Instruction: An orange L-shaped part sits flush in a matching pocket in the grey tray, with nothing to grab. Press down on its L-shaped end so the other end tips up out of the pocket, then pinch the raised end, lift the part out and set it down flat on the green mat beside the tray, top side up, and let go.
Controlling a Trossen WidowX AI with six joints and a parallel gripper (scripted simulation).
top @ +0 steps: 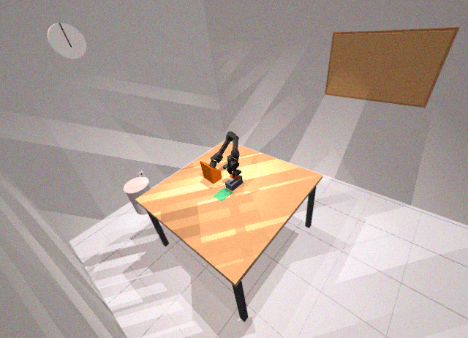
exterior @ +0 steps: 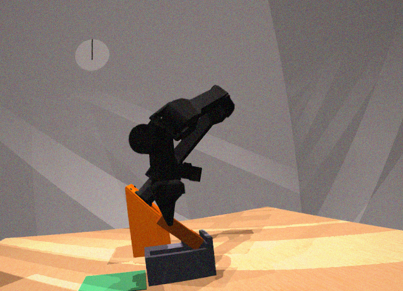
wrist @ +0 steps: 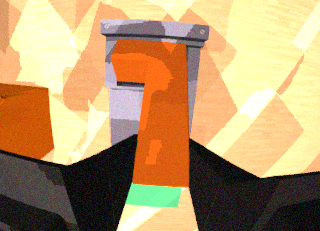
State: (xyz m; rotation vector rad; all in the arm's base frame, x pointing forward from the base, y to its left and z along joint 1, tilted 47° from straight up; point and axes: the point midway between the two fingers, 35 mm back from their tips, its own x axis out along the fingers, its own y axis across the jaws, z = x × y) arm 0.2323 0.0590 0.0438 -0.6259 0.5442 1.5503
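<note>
My gripper tip is 140 mm to the left of the green mat and 140 mm above it. From my gripper tip the other things lie so: orange L-shaped part 30 mm to the left, 30 mm below, 20 mm behind.
</note>
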